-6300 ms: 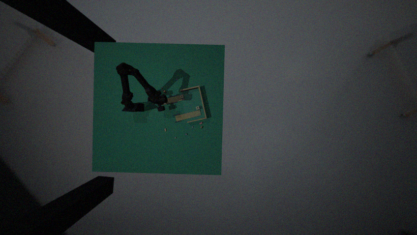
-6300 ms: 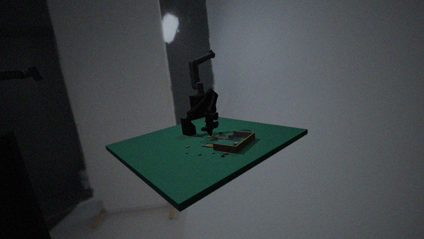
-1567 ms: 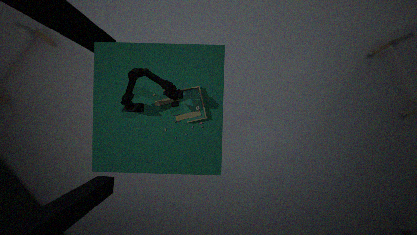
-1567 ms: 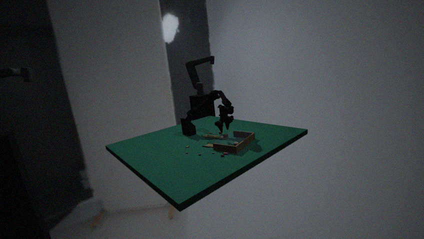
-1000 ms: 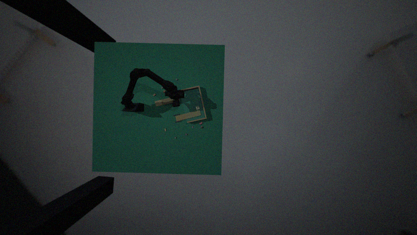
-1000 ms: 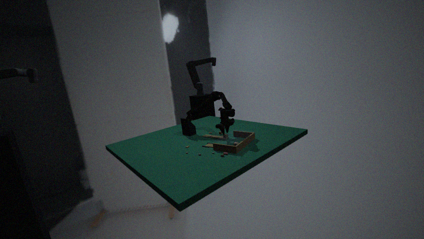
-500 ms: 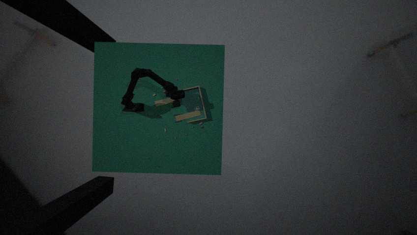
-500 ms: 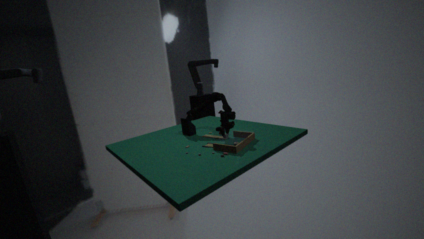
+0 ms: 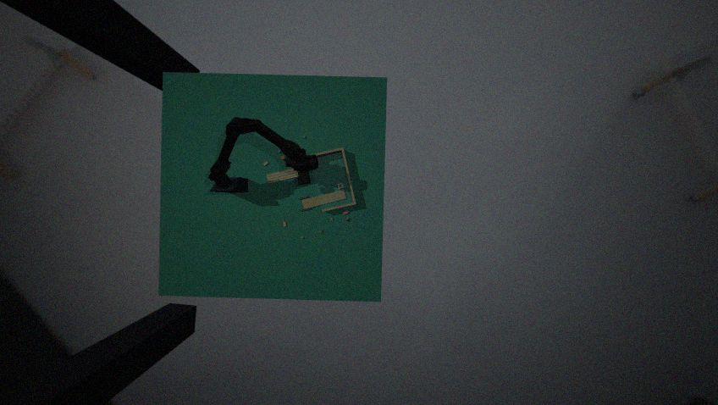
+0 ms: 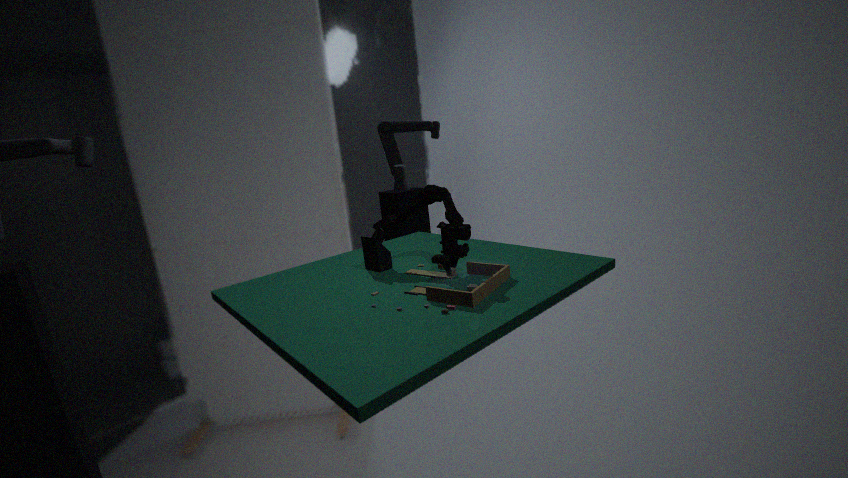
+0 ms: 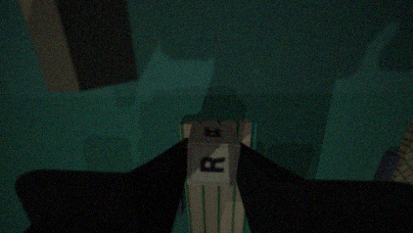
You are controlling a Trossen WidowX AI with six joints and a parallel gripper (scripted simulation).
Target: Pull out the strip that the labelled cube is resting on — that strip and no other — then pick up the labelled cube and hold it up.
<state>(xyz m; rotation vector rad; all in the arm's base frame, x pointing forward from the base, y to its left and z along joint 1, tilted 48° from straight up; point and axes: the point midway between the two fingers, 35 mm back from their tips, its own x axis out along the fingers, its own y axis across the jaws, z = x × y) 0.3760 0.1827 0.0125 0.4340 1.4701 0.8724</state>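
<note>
My gripper tip is now 130 mm past the tan cube and 50 mm to the right of it.
</note>
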